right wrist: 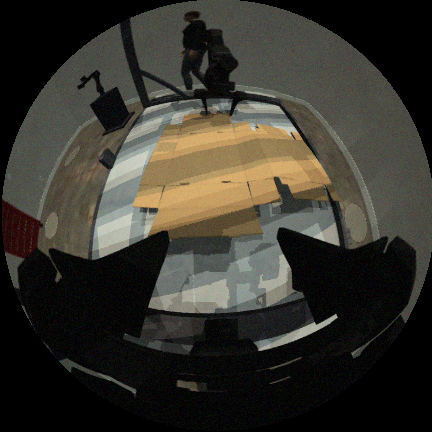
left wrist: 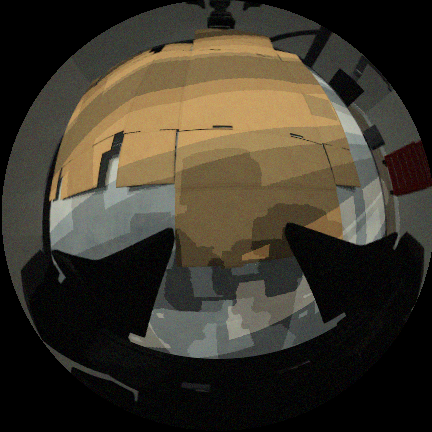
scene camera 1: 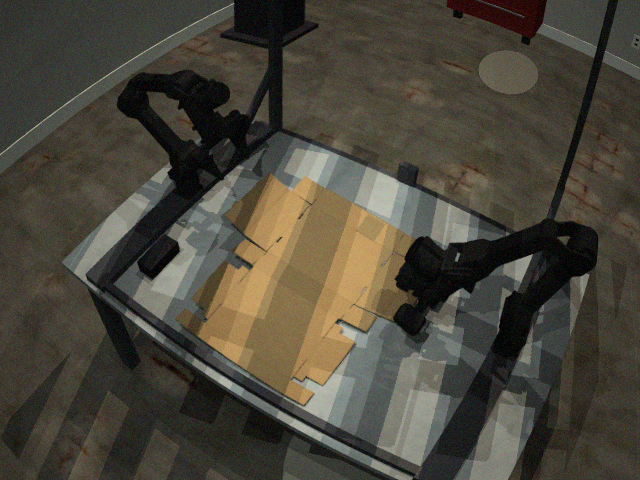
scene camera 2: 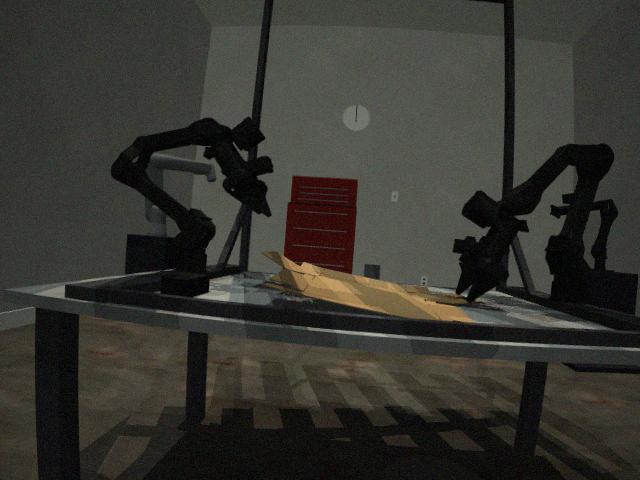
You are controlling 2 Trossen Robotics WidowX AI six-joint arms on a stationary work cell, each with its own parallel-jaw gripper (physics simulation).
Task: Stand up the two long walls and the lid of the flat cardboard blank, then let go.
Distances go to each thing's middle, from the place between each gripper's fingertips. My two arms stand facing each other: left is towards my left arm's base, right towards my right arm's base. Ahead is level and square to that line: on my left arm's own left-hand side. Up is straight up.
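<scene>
My right gripper's 15 cm above the black block (scene camera 1: 165,249), 22 cm short of it and 9 cm to the left of it.
From my left hand, the block is 56 cm to the right and 20 cm ahead. Going by its middle, the black block is nearer to my right gripper than to my left hand.
</scene>
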